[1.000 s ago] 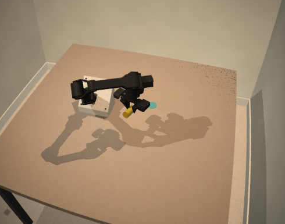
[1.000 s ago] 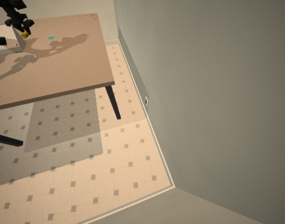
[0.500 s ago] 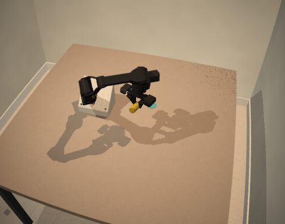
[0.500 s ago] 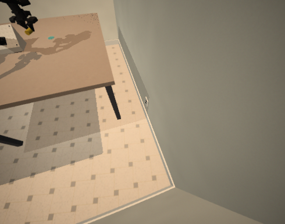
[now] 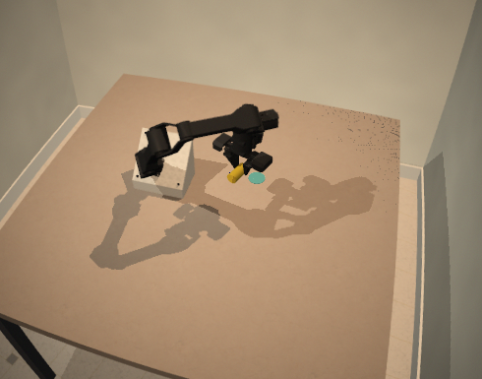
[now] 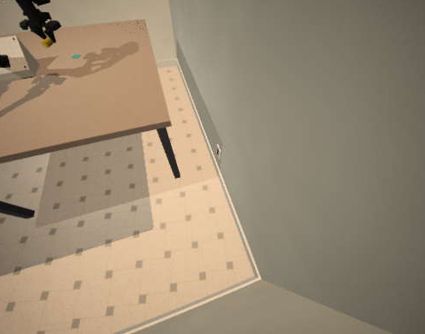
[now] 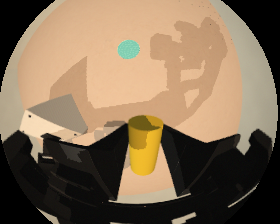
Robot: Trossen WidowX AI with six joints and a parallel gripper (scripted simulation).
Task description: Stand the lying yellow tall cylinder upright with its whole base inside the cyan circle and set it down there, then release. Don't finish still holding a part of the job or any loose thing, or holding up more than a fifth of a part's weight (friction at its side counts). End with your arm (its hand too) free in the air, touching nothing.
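My hand is 10 mm short of the cyan circle, 140 mm to the right of it and 190 mm above it. Round my hand: yellow tall cylinder 10 mm behind, 20 mm to the right, 20 mm below.
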